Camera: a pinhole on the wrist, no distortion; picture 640 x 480 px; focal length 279.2 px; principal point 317.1 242.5 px. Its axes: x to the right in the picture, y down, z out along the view. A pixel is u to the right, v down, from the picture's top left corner.
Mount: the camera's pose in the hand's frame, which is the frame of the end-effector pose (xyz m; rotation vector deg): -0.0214 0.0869 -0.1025 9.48 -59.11 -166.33
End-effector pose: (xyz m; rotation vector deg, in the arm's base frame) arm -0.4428 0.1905 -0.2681 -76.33 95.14 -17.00
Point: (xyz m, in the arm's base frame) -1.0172 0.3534 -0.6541
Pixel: outside the picture
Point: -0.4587 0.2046 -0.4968
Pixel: 109.8 340.9
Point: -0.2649 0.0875 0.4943
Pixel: behind the camera
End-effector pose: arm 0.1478 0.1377 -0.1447 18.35 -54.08 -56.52
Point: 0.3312 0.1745 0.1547
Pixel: 42.1 137.7
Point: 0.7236 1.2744 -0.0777
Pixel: outside the picture
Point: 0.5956 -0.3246 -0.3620
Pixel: behind the camera
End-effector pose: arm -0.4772 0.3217 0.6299 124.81 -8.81 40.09
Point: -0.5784 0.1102 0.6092
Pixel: 407.2 347.0
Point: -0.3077 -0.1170 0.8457
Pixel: 146.1 259.7
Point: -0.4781 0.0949 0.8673
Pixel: 143.5 155.8
